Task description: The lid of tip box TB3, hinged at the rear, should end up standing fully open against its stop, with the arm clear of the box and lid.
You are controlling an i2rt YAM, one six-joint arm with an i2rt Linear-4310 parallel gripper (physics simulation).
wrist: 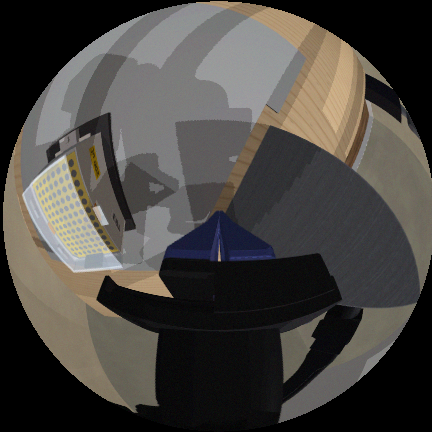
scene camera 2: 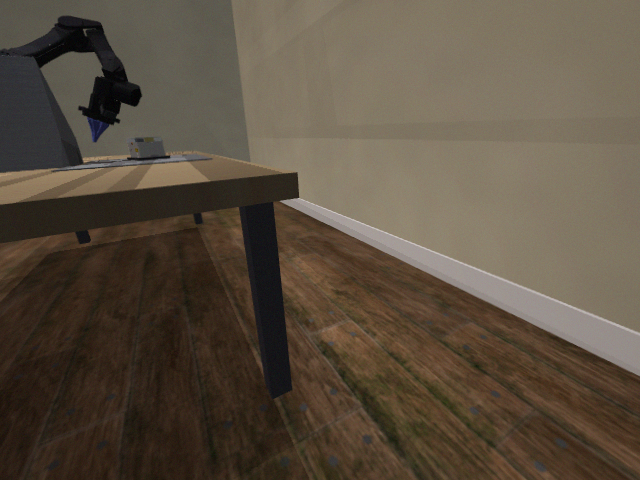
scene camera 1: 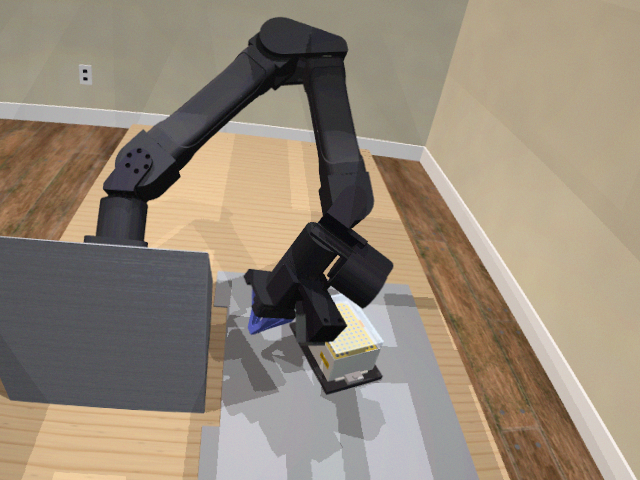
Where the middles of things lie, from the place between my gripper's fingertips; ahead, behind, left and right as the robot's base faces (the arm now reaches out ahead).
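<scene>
There is the tip box lid [scene camera 1: 359, 336], and it sits ahead of my hand by 15 cm.
</scene>
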